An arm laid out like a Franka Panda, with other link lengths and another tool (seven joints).
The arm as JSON. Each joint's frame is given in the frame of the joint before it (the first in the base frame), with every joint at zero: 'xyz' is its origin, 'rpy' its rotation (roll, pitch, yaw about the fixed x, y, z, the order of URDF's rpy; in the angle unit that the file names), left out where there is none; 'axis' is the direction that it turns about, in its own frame. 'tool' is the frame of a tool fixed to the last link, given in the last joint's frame.
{
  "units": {
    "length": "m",
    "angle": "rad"
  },
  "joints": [
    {
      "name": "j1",
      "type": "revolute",
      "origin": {
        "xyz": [
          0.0,
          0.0,
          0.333
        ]
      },
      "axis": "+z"
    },
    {
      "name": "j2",
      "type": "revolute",
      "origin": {
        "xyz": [
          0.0,
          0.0,
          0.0
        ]
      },
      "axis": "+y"
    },
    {
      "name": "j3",
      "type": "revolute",
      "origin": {
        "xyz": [
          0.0,
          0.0,
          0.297
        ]
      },
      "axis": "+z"
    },
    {
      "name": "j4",
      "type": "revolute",
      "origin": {
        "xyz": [
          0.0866,
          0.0,
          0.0
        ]
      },
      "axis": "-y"
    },
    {
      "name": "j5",
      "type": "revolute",
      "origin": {
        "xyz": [
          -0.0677,
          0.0,
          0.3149
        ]
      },
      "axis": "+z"
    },
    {
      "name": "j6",
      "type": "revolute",
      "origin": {
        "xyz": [
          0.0,
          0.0,
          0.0
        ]
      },
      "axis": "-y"
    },
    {
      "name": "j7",
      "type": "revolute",
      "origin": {
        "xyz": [
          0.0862,
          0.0,
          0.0
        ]
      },
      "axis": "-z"
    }
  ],
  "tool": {
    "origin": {
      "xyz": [
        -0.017,
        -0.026,
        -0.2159
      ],
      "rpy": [
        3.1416,
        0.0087,
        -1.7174
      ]
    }
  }
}
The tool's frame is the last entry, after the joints.
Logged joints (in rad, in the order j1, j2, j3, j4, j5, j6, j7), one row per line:
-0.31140, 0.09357, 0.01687, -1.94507, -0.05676, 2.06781, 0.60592
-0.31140, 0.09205, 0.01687, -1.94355, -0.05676, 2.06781, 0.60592
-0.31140, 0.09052, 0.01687, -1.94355, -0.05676, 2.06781, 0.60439
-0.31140, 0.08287, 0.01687, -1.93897, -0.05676, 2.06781, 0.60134
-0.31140, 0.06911, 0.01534, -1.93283, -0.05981, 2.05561, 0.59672
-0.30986, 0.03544, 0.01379, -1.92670, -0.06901, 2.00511, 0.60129
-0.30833, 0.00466, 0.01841, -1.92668, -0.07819, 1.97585, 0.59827
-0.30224, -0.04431, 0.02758, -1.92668, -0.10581, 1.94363, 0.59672
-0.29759, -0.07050, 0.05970, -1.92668, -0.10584, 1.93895, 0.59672
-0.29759, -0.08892, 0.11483, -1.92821, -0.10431, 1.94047, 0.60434
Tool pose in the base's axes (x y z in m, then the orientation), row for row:
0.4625, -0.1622, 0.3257, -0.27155, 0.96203, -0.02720, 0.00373
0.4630, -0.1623, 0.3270, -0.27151, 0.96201, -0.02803, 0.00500
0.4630, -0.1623, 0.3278, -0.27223, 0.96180, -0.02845, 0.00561
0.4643, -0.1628, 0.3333, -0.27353, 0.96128, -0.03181, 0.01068
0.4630, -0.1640, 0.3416, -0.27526, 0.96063, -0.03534, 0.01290
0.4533, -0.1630, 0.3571, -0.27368, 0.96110, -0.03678, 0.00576
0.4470, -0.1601, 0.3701, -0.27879, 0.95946, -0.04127, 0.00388
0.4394, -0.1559, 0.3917, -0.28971, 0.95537, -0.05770, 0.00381
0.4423, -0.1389, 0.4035, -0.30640, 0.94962, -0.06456, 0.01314
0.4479, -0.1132, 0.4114, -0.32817, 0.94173, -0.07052, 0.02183
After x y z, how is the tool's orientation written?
As a quaternion, x y z w.
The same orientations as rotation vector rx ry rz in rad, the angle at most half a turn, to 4 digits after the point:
-0.8511, 3.0152, -0.0852
-0.8503, 3.0127, -0.0878
-0.8522, 3.0108, -0.0891
-0.8535, 2.9996, -0.0993
-0.8577, 2.9934, -0.1101
-0.8567, 3.0084, -0.1151
-0.8737, 3.0068, -0.1293
-0.9079, 2.9941, -0.1808
-0.9546, 2.9586, -0.2011
-1.0169, 2.9181, -0.2185

